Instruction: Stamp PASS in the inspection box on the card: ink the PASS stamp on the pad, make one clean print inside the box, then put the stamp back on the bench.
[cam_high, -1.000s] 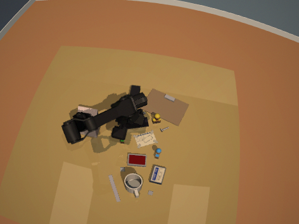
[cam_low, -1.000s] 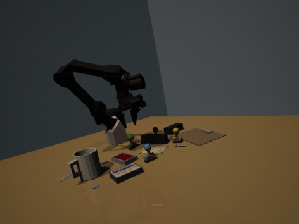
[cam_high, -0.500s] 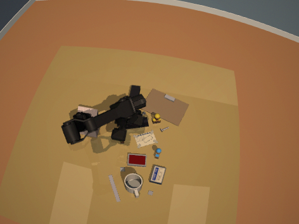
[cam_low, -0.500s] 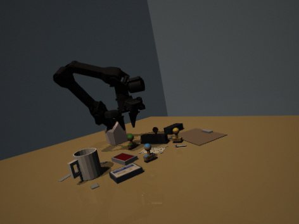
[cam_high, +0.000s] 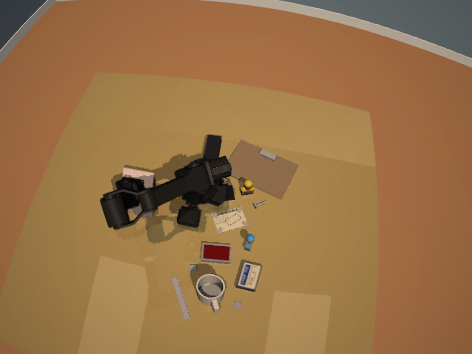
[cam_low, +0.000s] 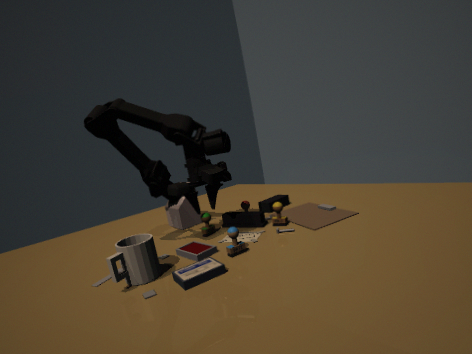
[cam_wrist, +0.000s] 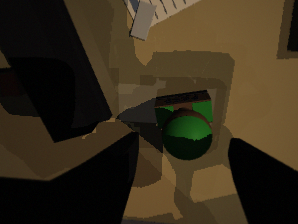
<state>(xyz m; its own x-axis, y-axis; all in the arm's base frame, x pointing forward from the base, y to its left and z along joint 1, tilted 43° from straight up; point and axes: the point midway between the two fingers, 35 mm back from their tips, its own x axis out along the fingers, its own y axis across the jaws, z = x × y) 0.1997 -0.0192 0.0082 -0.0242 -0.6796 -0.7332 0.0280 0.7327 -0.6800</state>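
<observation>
Now: gripper tip 50 mm above the green-knobbed stamp. The rest, counted from my gripper tip: white card 110 mm ahead, 70 mm below, 20 mm to the left; red-knobbed stamp 140 mm to the left, 50 mm below, 10 mm ahead; black bar 100 mm to the left, 50 mm below, 40 mm ahead.
</observation>
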